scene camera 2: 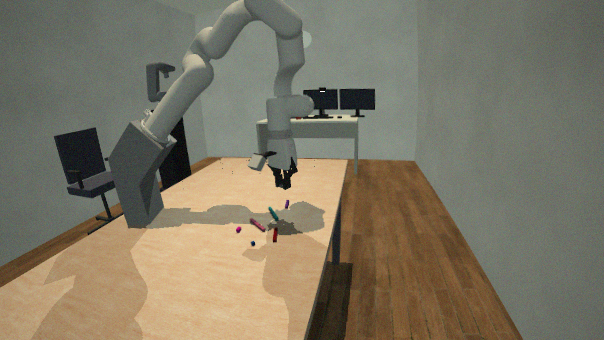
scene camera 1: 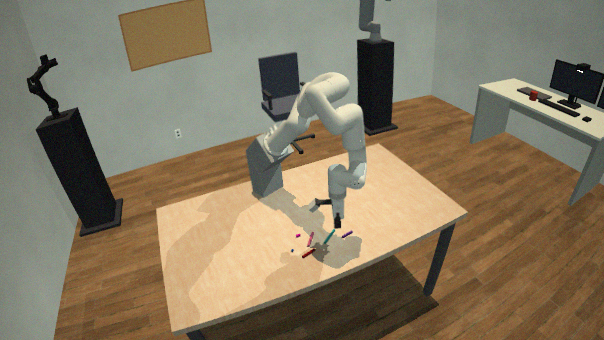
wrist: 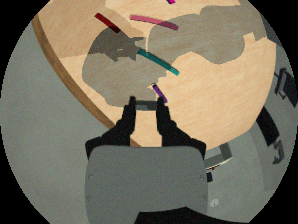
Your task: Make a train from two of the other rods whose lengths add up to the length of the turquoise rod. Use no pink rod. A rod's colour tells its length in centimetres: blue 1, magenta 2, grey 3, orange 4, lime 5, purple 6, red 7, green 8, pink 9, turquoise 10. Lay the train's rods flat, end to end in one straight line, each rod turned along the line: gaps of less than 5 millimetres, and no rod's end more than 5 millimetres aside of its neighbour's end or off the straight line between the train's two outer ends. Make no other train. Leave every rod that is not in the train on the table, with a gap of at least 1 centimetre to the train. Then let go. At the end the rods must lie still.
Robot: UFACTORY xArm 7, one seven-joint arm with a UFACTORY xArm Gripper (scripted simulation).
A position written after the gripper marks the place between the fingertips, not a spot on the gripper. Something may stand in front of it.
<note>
In view: the gripper (scene camera 2: 283, 187).
The gripper shows as well in the wrist view (wrist: 146, 104).
</note>
